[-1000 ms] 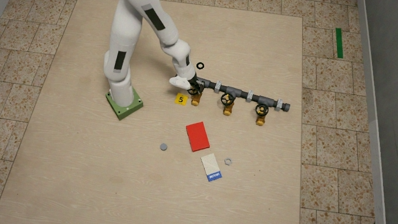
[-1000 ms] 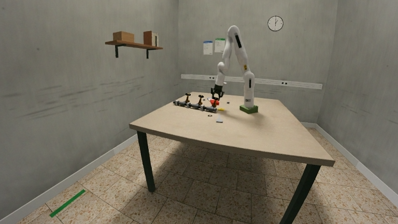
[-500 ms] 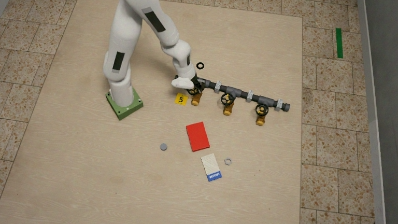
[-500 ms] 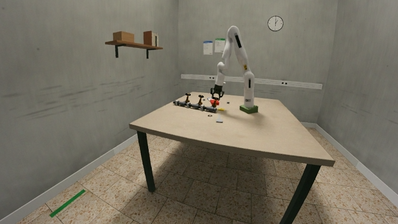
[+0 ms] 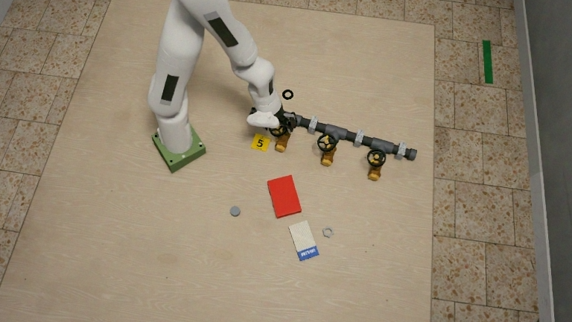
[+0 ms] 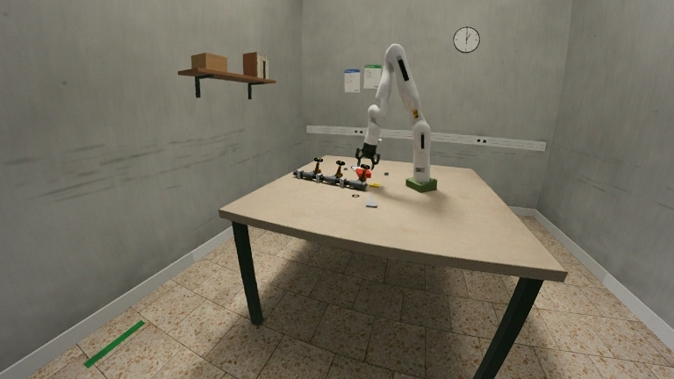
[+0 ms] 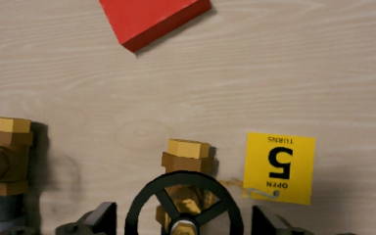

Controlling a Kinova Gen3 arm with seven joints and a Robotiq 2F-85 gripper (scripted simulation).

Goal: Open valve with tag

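Right now my hand is 110 mm above the yellow tag, 60 mm past it and 10 mm to the left of it. The rest, counted from my hand: blue card: 290 mm to the right, 190 mm ahead, 100 mm below; then red block: 180 mm to the right, 100 mm below, 80 mm ahead; then grey disc: 270 mm to the right, 100 mm below, 50 mm behind.
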